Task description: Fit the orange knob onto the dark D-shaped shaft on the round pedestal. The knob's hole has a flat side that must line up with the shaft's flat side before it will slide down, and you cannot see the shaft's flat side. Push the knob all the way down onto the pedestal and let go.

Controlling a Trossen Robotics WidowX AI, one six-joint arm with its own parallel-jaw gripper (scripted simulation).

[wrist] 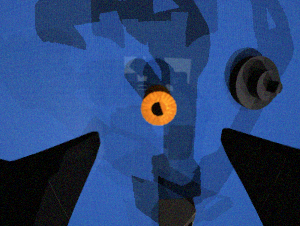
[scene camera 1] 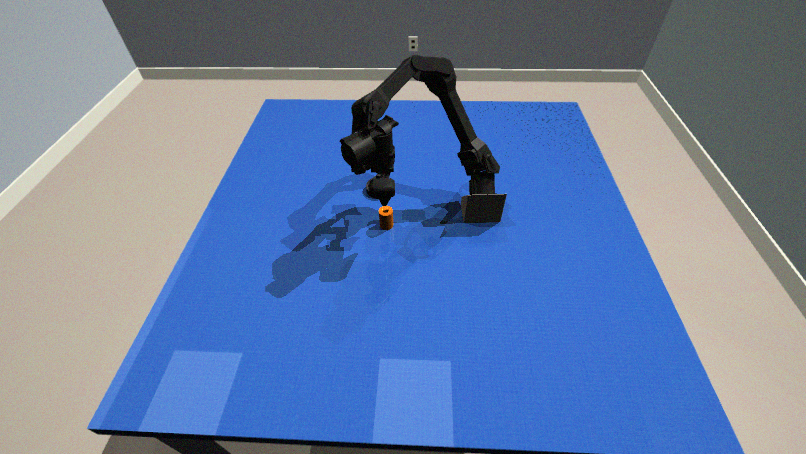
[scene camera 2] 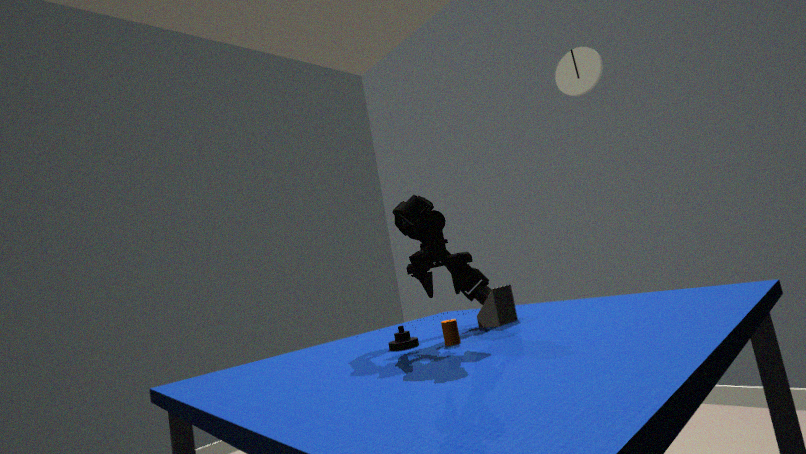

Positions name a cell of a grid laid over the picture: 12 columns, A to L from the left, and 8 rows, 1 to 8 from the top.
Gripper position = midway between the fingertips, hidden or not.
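Observation:
You'd see my gripper (scene camera 2: G6) open, with nothing held in it. My gripper (scene camera 1: F4) is visible there as well. From the wrist there's my gripper (wrist: G5) again, plus a dark round pedestal (wrist: K3).

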